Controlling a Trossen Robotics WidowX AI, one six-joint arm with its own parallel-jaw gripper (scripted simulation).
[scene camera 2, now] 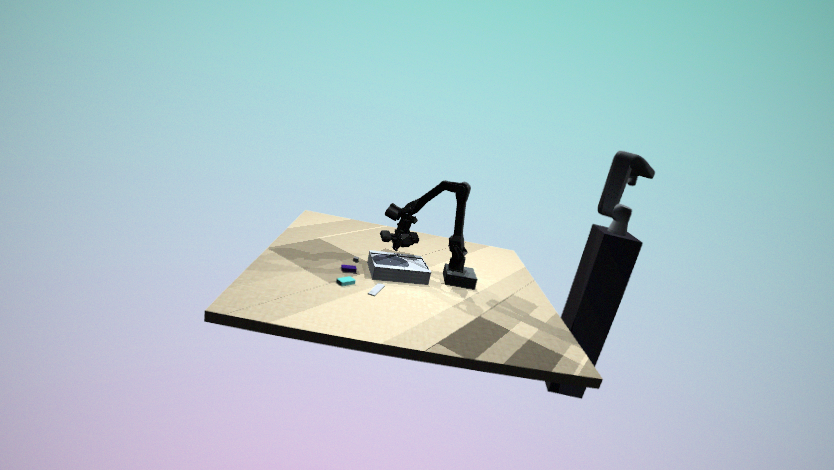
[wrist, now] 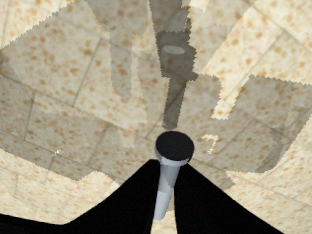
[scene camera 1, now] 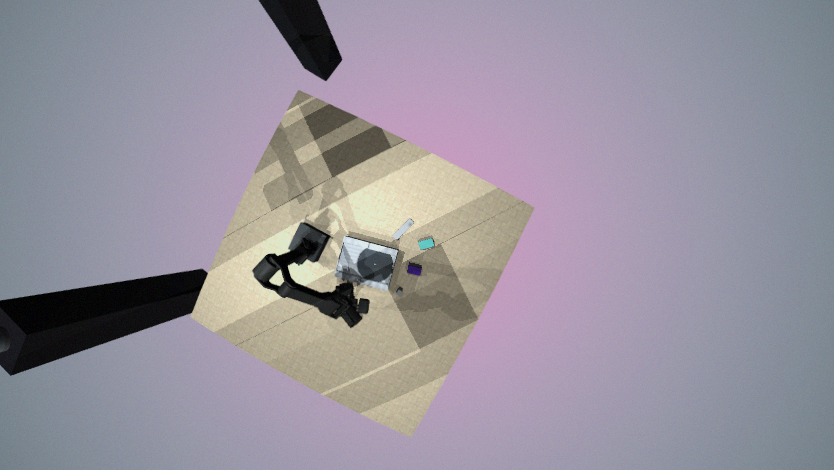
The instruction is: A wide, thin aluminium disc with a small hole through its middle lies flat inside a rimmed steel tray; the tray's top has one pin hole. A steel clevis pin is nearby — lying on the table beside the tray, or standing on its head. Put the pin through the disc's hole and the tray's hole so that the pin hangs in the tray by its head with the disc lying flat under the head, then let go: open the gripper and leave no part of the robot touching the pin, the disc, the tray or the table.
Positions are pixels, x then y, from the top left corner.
gripper: holds a steel clevis pin (wrist: pixel 173 148)
